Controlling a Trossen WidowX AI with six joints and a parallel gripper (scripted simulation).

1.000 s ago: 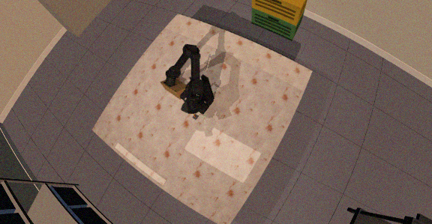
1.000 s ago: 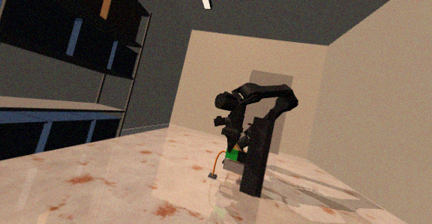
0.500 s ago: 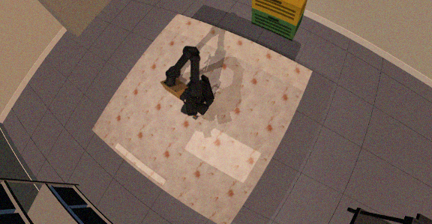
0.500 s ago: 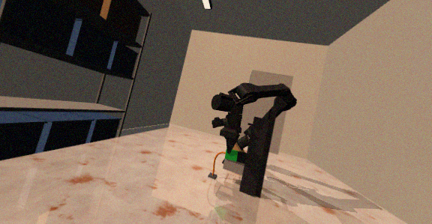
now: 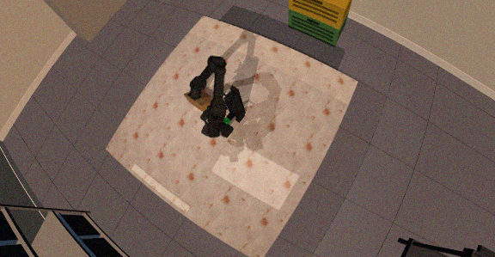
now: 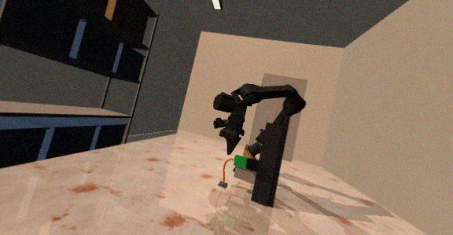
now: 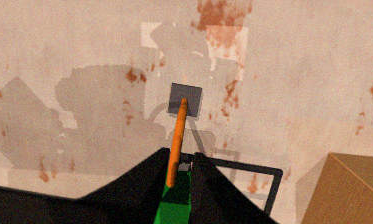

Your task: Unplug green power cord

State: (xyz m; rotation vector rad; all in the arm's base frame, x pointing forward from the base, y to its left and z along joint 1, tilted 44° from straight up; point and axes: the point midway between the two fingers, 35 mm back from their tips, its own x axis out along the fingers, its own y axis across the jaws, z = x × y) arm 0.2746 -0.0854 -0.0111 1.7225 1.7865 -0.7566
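Right now my gripper tip is 70 mm to the right of the green plug.
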